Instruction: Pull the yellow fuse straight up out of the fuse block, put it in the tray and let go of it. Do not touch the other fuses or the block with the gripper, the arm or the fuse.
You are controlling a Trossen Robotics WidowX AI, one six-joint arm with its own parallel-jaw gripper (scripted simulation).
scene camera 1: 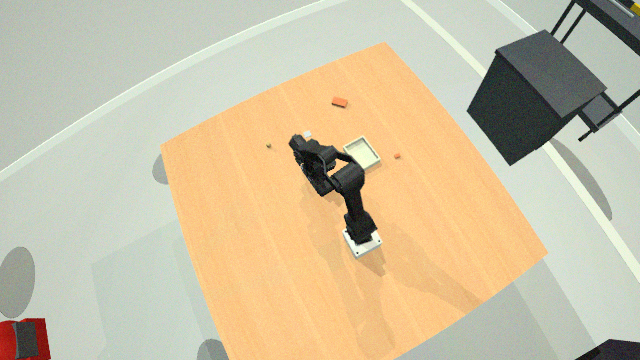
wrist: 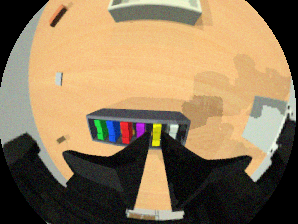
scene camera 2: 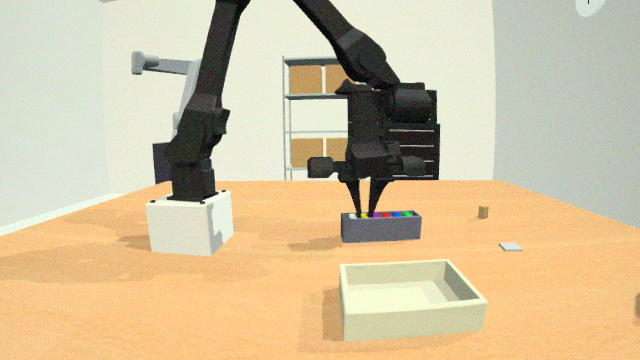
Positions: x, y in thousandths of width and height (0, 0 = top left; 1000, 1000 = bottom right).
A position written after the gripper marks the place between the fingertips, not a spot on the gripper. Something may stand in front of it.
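The gripper (scene camera 2: 570, 607) appears in the wrist view too (wrist: 522, 600). A cream tray (scene camera 2: 637, 832) is also part of the scene.
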